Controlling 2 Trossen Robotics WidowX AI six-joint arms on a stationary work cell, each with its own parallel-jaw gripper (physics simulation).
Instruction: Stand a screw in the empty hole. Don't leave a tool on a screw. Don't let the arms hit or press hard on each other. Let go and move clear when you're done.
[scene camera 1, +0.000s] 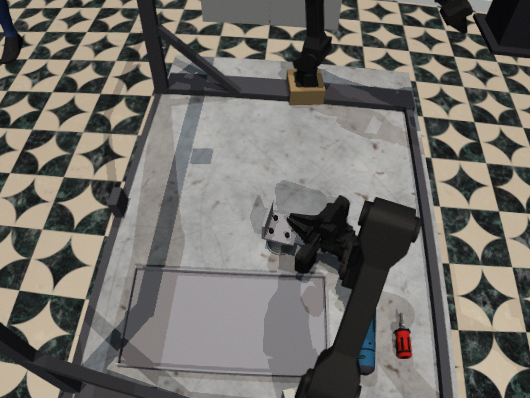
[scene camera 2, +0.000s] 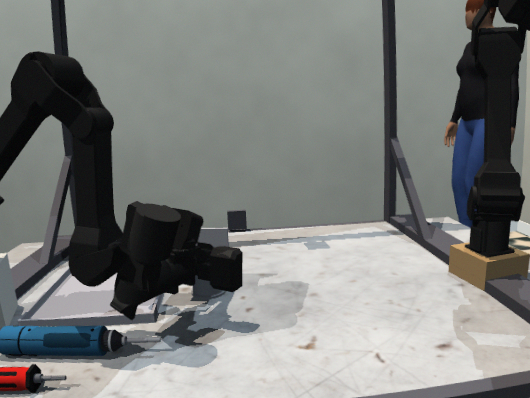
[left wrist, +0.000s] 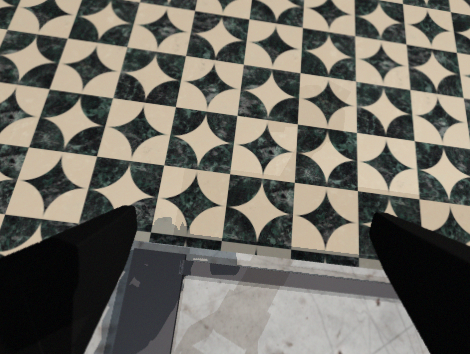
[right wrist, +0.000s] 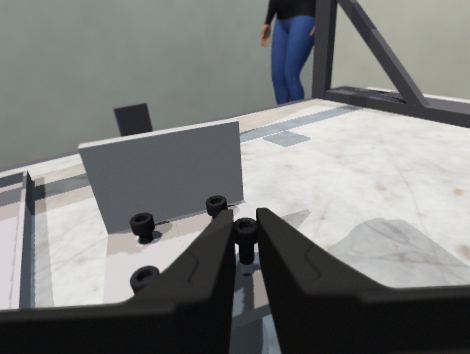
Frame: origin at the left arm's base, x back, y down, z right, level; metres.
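Seen in the pictures: left gripper, fingertip midpoint: (scene camera 1: 459, 22) (left wrist: 254, 220); right gripper, fingertip midpoint: (scene camera 1: 288, 216) (scene camera 2: 215, 250) (right wrist: 244, 219); left arm's base, origin of the base link: (scene camera 1: 305, 79) (scene camera 2: 489, 249).
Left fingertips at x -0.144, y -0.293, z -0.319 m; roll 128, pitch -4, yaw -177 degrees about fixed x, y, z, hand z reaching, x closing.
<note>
Offsets run from my left fingertips to a thing's top centre.
A grey angle bracket (scene camera 1: 280, 227) (scene camera 2: 216, 236) (right wrist: 165, 175) stands mid-table, with a flat plate and an upright wall. Three black socket-head screws stand in its plate: one near the wall at left (right wrist: 142, 225), one near the wall at right (right wrist: 216, 204), one in front at left (right wrist: 145, 279). My right gripper (right wrist: 244, 219) (scene camera 1: 291, 218) is shut on a fourth screw @[dx -0.345, dy +0.262, dz +0.419 m] (right wrist: 246, 232), held upright by its head. The shank's lower end is slightly above the empty hole @[dx -0.348, dy +0.286, dz +0.416 m] (right wrist: 246, 274). My left gripper (left wrist: 254, 220) is open and empty, raised far from the bracket.
A blue power driver @[dx -0.557, dy +0.305, dz +0.278 m] (scene camera 1: 368, 345) (scene camera 2: 60, 340) and a red screwdriver @[dx -0.602, dy +0.317, dz +0.206 m] (scene camera 1: 403, 342) (scene camera 2: 15, 378) lie on the table beside the right arm, touching no screw. A shallow grey tray @[dx -0.540, dy +0.330, dz +0.567 m] (scene camera 1: 220, 320) lies below the bracket in scene camera 1. Dark frame posts border the table.
</note>
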